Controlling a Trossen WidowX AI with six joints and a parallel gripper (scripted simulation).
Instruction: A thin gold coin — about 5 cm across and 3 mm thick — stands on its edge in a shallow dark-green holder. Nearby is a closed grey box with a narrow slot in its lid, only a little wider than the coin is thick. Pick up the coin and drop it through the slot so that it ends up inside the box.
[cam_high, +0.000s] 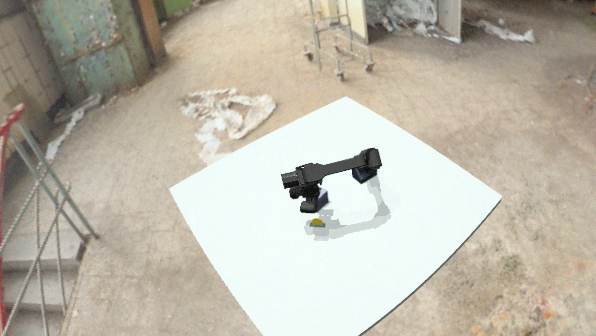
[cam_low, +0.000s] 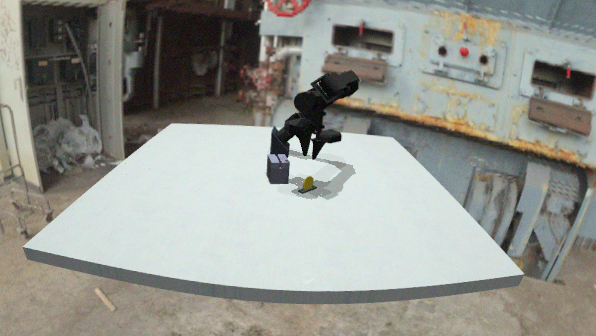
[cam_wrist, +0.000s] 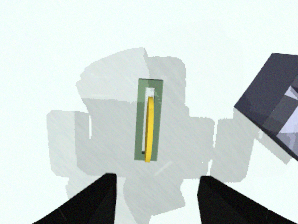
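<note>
The gold coin lies 9 cm below my gripper tip.
</note>
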